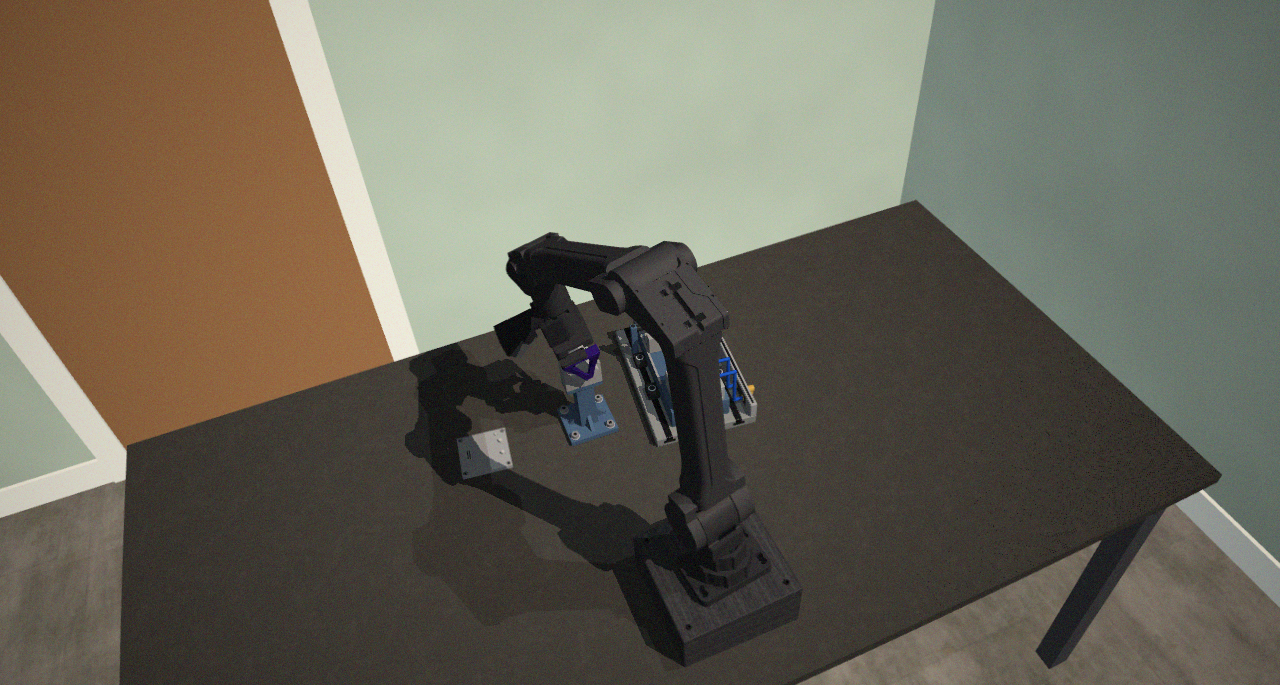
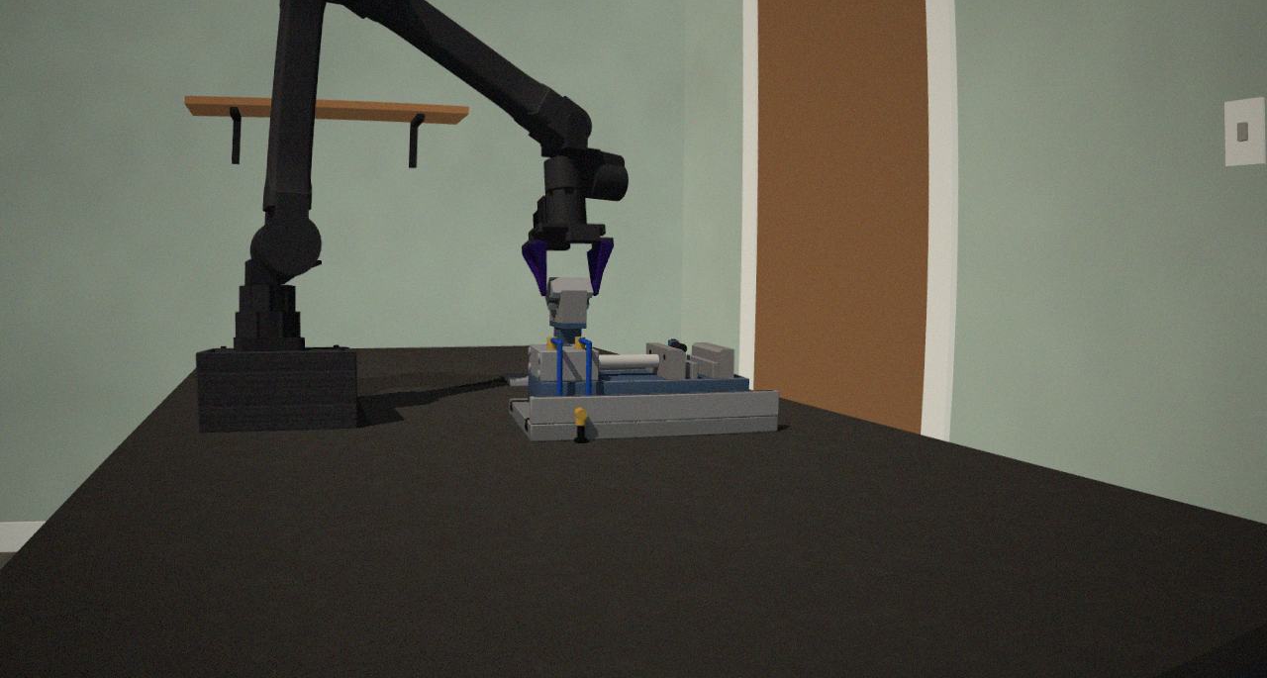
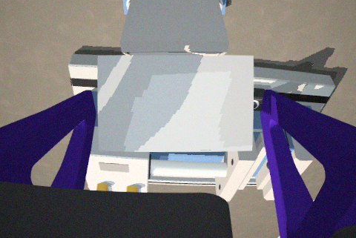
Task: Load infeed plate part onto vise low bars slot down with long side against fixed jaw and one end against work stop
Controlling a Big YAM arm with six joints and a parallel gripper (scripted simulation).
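My gripper is now 10 mm above the part. From my hand the other things lie so: grey infeed plate 200 mm to the left, 160 mm below, 20 mm ahead.
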